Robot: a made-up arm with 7 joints.
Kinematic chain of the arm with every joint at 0, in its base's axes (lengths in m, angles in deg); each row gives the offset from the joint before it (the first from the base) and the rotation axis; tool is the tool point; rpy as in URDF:
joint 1: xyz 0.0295 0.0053 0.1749 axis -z
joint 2: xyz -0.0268 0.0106 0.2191 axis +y
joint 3: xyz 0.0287 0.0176 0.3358 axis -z
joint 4: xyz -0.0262 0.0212 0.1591 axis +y
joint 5: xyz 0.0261 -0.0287 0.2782 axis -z
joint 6: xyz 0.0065 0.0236 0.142 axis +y
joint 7: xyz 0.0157 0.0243 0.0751 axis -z
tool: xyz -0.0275 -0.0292 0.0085 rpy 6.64 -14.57 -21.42
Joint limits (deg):
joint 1: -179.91..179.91
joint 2: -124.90..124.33
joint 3: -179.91..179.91
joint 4: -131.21..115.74
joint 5: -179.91..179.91
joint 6: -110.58..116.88
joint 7: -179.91..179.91
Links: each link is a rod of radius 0.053 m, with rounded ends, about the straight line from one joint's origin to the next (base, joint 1, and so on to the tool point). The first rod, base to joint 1, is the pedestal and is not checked.
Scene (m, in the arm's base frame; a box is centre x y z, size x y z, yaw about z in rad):
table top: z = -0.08
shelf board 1: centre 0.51 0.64 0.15 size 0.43 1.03 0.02 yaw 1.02
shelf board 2: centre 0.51 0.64 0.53 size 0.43 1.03 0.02 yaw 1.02
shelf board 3: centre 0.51 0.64 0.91 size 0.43 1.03 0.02 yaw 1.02
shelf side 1: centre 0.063 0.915 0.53 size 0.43 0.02 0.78 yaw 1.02
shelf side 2: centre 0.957 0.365 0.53 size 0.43 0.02 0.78 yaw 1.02
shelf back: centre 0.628 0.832 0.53 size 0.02 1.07 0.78 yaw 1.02
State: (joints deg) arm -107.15 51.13 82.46 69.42 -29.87 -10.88 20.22
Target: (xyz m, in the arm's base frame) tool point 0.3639 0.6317 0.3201
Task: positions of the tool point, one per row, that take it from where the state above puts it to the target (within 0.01 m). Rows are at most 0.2 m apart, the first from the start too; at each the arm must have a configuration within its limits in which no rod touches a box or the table.
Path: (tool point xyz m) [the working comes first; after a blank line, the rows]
Joints at the target: -96.47 77.06 68.20 81.37 -28.42 -7.41 20.12
Straight joint move there: touches shelf board 2.

1: 0.1939 0.6002 0.7492
2: 0.1447 0.5208 0.7523
3: 0.1051 0.4264 0.7530
4: 0.1547 0.4670 0.6080
5: 0.1994 0.4582 0.4577
6: 0.2247 0.4050 0.3201
7: 0.2738 0.4902 0.3195
8: 0.3203 0.5663 0.3197
9: 0.3639 0.6317 0.3201

